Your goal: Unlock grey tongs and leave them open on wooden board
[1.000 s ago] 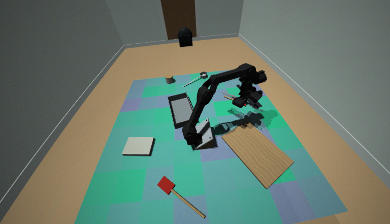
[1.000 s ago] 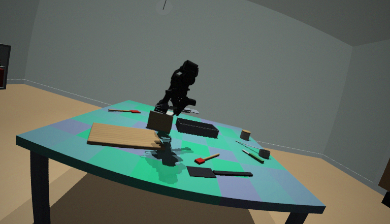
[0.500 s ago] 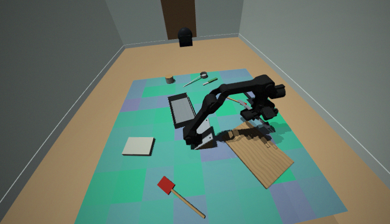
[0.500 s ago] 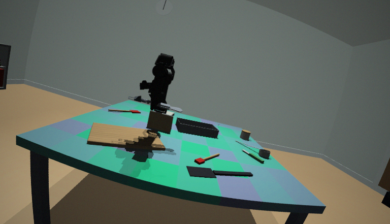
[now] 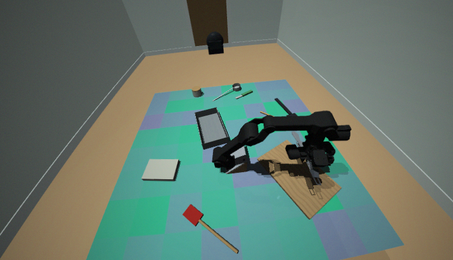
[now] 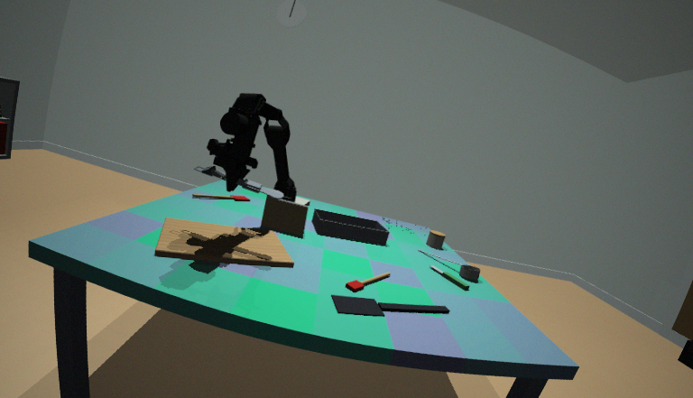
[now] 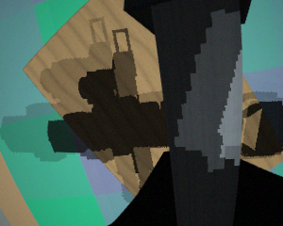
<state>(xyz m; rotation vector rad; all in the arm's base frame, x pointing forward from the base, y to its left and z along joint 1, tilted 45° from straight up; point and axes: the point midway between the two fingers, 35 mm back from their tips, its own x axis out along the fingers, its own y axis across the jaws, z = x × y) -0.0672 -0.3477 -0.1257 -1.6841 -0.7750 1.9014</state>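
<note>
The wooden board is 10 mm ahead of my gripper tip, 10 mm to the right of it and 150 mm below it. The rest, counted from my gripper tip: roasting tin (370 mm ahead, 460 mm to the left, 130 mm below); then red spatula (200 mm behind, 460 mm to the left, 150 mm below); then black turner (490 mm ahead, 120 mm to the right, 150 mm below).
</note>
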